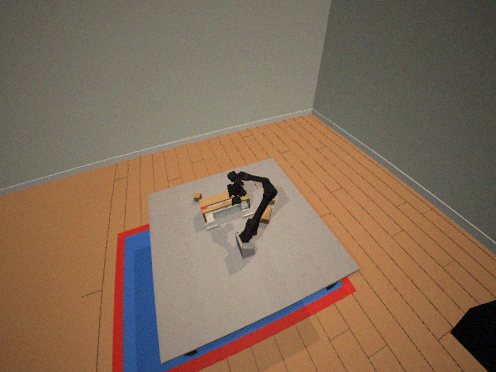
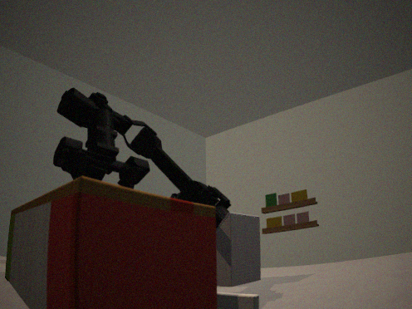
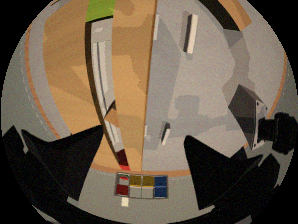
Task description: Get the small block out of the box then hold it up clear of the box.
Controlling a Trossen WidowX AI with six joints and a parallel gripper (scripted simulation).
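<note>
Right now the box is 100 mm below my gripper tip, 40 mm ahead of it and 30 mm to the left of it. The rest, counted from my gripper tip: small block (70 mm below, 50 mm ahead, 30 mm to the left); then thin stick (340 mm to the right, 220 mm ahead, 150 mm below).
</note>
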